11 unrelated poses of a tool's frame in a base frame.
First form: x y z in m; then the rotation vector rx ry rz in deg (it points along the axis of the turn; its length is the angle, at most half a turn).
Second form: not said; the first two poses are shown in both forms.
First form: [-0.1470 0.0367 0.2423 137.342 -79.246 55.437]
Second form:
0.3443 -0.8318 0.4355 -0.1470
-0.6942 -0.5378 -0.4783 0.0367
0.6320 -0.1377 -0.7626 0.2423
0 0 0 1

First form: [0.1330 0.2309 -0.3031 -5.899 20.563 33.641]
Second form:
0.7726 -0.5586 0.3016 0.1330
0.5232 0.8294 0.1960 0.2309
-0.3597 0.0063 0.9331 -0.3031
0 0 0 1

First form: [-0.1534 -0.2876 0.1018 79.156 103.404 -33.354]
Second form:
-0.1106 0.9472 0.3010 -0.1534
0.5928 0.3059 -0.7450 -0.2876
-0.7977 0.0961 -0.5953 0.1018
0 0 0 1

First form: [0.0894 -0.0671 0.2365 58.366 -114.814 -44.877]
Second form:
-0.4084 -0.3941 -0.8234 0.0894
-0.8480 0.4976 0.1824 -0.0671
0.3379 0.7727 -0.5374 0.2365
0 0 0 1

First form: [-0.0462 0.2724 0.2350 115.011 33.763 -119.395]
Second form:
-0.0662 0.4014 -0.9135 -0.0462
0.1365 -0.9033 -0.4068 0.2724
-0.9884 -0.1516 0.0050 0.2350
0 0 0 1

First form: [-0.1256 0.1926 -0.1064 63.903 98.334 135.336]
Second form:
-0.7452 0.3797 0.5482 -0.1256
0.4040 -0.3969 0.8242 0.1926
0.5305 0.8357 0.1423 -0.1064
0 0 0 1

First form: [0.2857 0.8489 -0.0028 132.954 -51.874 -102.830]
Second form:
0.1437 -0.4035 -0.9036 0.2857
-0.4870 -0.8237 0.2903 0.8489
-0.8615 0.3984 -0.3148 -0.0028
0 0 0 1

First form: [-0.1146 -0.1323 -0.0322 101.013 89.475 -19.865]
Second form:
0.2215 0.9381 0.2664 -0.1146
0.7372 0.0178 -0.6755 -0.1323
-0.6384 0.3460 -0.6876 -0.0322
0 0 0 1

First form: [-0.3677 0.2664 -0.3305 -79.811 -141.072 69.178]
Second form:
-0.5881 0.6985 -0.4078 -0.3677
0.7501 0.2824 -0.5980 0.2664
-0.3025 -0.6576 -0.6900 -0.3305
0 0 0 1

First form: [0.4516 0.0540 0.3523 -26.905 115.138 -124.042]
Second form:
-0.9397 -0.1011 0.3268 0.4516
-0.3184 -0.0910 -0.9436 0.0540
0.1252 -0.9907 0.0533 0.3523
0 0 0 1

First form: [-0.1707 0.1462 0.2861 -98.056 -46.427 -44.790]
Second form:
0.5590 0.8213 0.1141 -0.1707
0.1435 -0.2314 0.9622 0.1462
0.8166 -0.5215 -0.2472 0.2861
0 0 0 1

